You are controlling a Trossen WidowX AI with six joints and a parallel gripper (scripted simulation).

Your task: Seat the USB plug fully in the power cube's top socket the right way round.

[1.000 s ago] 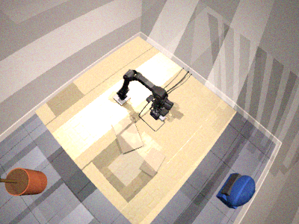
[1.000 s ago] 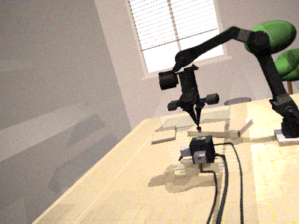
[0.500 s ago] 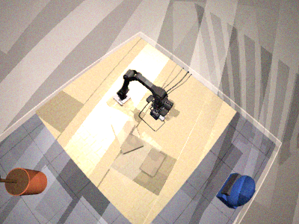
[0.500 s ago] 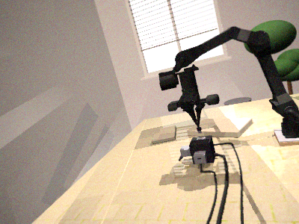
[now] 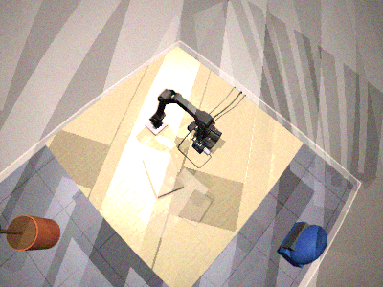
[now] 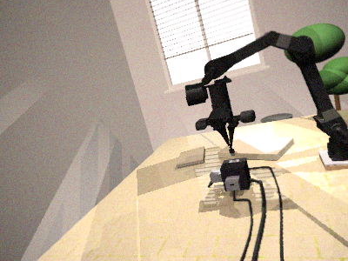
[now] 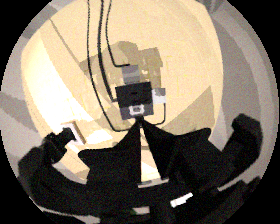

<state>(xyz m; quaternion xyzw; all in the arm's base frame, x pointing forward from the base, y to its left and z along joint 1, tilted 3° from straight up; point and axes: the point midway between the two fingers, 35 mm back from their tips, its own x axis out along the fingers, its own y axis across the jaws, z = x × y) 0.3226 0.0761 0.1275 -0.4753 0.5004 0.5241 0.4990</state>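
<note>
My gripper tip is now 20 mm above the USB plug.
</note>
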